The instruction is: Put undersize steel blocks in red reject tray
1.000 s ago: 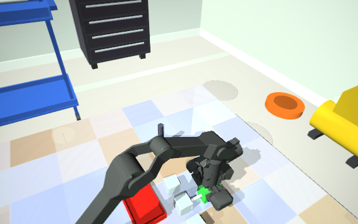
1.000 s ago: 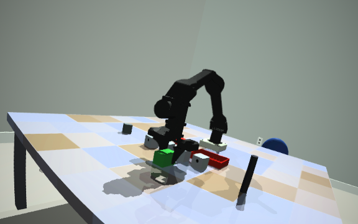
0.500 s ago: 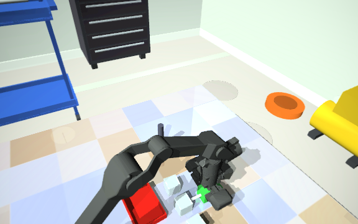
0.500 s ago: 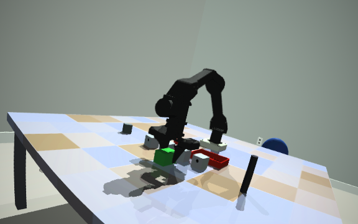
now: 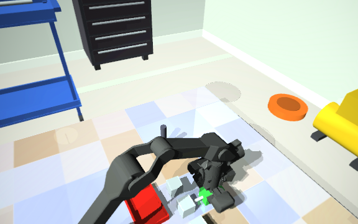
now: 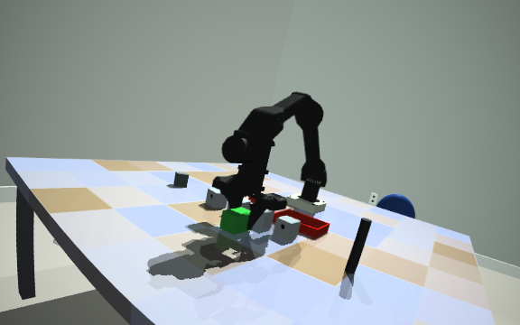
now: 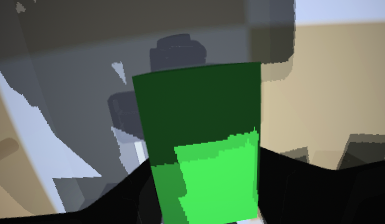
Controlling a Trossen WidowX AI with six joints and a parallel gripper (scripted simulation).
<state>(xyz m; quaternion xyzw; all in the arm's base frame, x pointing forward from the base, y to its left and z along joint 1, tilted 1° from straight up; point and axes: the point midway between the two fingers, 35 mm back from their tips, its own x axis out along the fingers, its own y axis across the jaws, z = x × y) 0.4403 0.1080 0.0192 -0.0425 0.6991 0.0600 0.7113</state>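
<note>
Now: the green GO gauge 1 cm behind my gripper tip and 2 cm above it. From my gripper tip the other things lie so: red reject tray: 21 cm behind, 3 cm to the left.
</note>
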